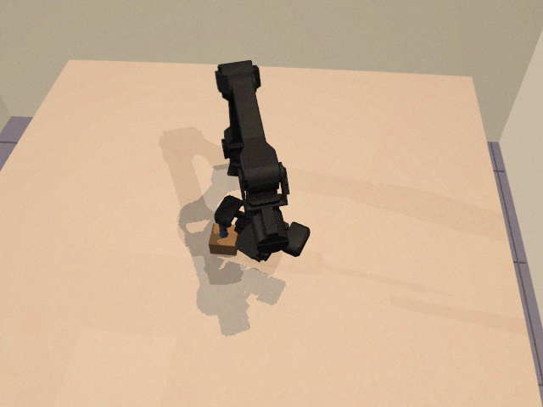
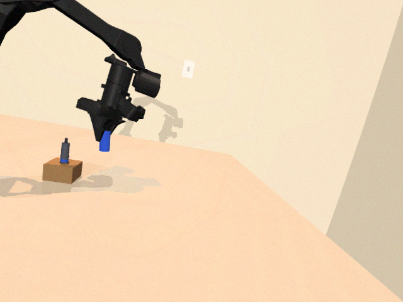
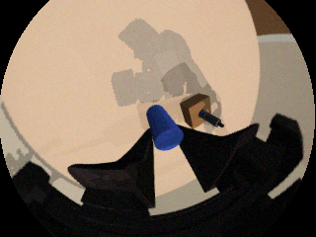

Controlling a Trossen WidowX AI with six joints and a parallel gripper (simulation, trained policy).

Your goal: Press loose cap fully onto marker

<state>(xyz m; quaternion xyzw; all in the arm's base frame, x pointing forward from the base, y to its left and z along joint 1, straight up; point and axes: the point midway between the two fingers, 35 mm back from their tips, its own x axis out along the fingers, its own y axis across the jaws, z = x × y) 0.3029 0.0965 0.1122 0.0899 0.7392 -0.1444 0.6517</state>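
My gripper tip is now 9 cm to the left of the brown holder block, 6 cm above it and 5 cm past it. Also, from my gripper tip: blue cap 1 cm ahead.
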